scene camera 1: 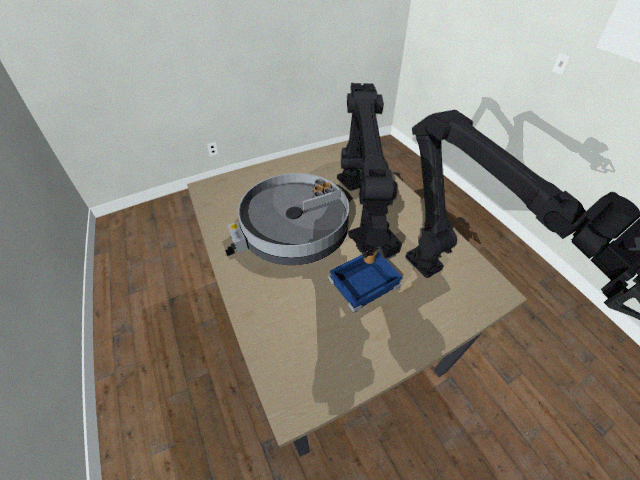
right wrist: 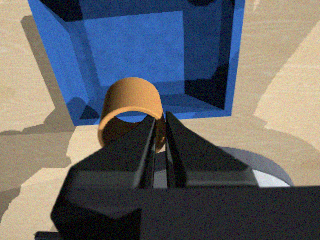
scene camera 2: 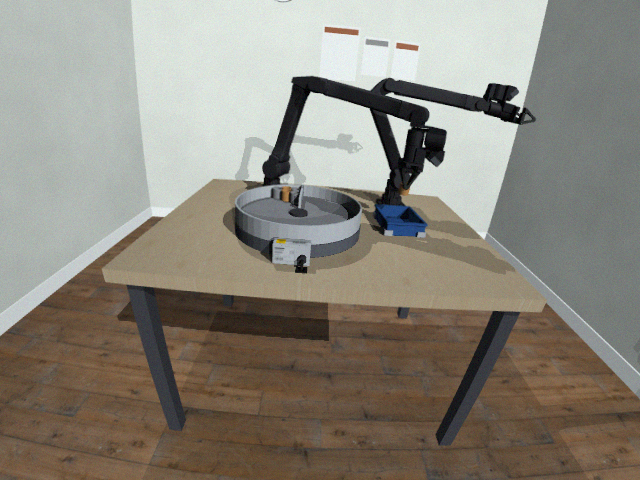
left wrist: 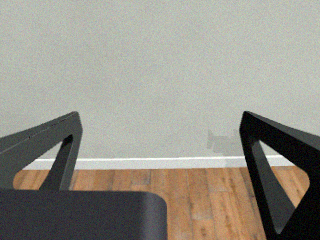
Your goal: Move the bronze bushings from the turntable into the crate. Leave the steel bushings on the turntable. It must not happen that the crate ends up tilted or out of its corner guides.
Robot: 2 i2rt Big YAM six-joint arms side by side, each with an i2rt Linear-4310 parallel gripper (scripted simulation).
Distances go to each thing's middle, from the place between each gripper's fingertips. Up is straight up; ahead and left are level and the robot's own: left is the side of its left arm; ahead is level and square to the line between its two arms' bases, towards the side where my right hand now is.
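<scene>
I find the blue crate (scene camera 1: pixel 357 278) 130 mm below my right hand and 20 mm behind it.
For my left hand, the crate is 430 mm below it, and it is also 560 mm to the right of that hand and 250 mm ahead of it.
</scene>
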